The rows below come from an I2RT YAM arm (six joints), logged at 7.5 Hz.
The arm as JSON. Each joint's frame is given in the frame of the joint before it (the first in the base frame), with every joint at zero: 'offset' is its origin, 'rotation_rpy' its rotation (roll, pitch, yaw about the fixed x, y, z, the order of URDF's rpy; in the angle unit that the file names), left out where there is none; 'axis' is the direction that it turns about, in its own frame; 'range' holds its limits. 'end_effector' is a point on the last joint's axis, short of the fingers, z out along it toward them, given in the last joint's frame.
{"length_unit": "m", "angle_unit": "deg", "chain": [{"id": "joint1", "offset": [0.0, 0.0, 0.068], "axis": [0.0, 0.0, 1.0], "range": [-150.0, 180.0]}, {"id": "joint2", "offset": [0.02, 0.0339, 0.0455], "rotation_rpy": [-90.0, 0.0, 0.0], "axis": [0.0, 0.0, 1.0], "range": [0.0, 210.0]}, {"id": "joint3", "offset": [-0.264, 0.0, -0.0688], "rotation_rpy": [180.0, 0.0, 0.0], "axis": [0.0, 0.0, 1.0], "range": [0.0, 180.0]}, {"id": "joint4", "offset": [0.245, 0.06, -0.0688], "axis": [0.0, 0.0, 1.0], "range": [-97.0, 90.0]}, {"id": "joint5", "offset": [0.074, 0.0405, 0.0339], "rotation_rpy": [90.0, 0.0, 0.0], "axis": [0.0, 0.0, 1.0], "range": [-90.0, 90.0]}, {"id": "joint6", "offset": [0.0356, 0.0, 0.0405], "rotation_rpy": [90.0, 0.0, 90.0], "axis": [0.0, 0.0, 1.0], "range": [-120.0, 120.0]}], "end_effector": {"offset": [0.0, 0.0, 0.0], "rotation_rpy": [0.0, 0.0, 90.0]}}
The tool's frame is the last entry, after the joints.
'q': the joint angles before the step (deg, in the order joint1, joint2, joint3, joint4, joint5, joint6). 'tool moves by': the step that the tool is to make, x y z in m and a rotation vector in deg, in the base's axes. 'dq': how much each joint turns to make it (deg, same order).
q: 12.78, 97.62, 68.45, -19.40, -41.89, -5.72
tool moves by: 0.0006, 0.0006, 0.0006, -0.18, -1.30, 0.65
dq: 0.07, 0.01, -0.01, 0.58, -0.04, -1.00
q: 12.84, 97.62, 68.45, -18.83, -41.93, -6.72
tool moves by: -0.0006, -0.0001, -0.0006, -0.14, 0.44, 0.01
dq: 0.01, 0.01, 0.00, -0.48, 0.03, -0.04
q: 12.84, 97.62, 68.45, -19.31, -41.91, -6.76
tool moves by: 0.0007, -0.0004, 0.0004, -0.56, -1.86, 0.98
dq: -0.09, 0.01, -0.01, 0.42, 0.01, -1.92
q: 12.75, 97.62, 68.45, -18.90, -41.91, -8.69
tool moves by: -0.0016, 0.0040, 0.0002, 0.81, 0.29, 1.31
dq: 0.59, 0.00, -0.01, -0.05, -1.12, 0.04
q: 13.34, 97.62, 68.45, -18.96, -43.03, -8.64
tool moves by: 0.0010, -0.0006, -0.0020, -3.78, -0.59, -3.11
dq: 0.25, 0.01, -0.01, -0.31, 5.08, -0.04
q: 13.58, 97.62, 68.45, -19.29, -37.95, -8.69
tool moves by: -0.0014, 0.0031, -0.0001, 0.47, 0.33, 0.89
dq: 0.47, 0.00, -0.02, -0.15, -0.68, 0.05
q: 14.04, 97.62, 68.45, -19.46, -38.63, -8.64
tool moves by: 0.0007, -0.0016, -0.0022, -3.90, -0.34, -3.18
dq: 0.13, 0.00, -0.01, -0.64, 5.09, -0.05
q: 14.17, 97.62, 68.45, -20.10, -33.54, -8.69
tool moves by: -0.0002, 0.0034, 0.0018, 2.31, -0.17, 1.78
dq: 0.31, 0.01, 0.00, 0.99, -2.62, 0.42
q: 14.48, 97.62, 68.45, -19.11, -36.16, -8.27
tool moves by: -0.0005, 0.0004, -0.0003, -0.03, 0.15, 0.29
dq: 0.07, 0.01, 0.01, -0.27, -0.15, -0.20
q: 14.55, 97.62, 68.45, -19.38, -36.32, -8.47
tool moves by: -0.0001, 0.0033, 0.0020, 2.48, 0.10, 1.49
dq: 0.30, 0.01, 0.00, 1.11, -2.60, 0.93
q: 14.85, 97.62, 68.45, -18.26, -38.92, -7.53
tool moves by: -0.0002, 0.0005, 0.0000, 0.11, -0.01, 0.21
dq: 0.07, 0.00, -0.01, 0.03, -0.17, -0.04
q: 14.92, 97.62, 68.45, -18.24, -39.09, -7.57
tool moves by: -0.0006, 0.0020, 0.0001, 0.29, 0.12, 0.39
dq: 0.30, 0.01, -0.01, 0.10, -0.29, 0.19
